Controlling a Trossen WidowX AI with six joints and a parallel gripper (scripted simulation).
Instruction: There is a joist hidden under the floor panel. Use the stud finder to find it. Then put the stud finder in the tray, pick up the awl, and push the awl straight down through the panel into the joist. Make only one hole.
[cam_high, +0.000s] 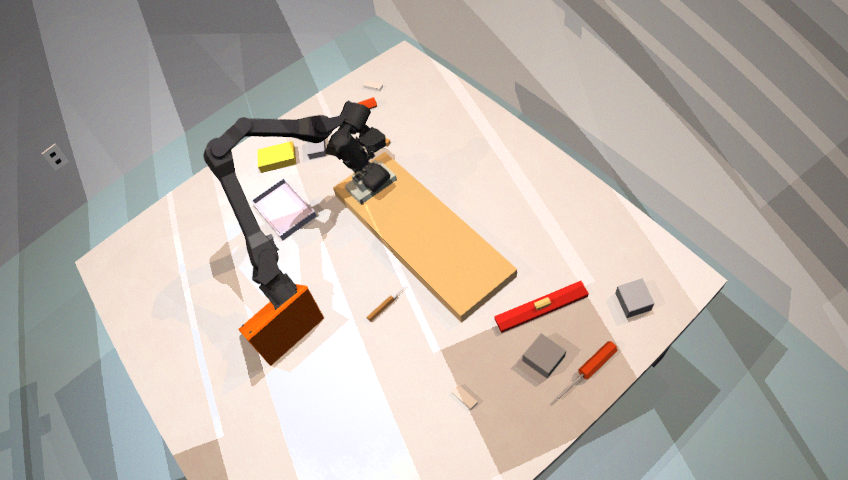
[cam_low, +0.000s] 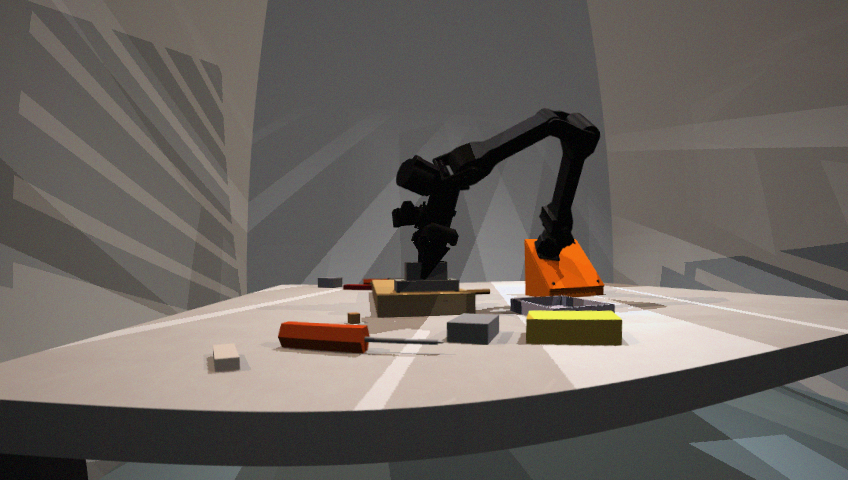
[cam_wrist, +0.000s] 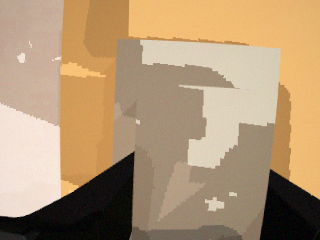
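Right now my gripper tip is 20 mm past the stud finder and 20 mm below it. From my gripper tip the other things lie so: yellow block 150 mm behind, 300 mm to the left, 50 mm below; tray 230 mm behind, 120 mm to the left, 50 mm below; awl 160 mm behind, 300 mm to the right, 60 mm below.
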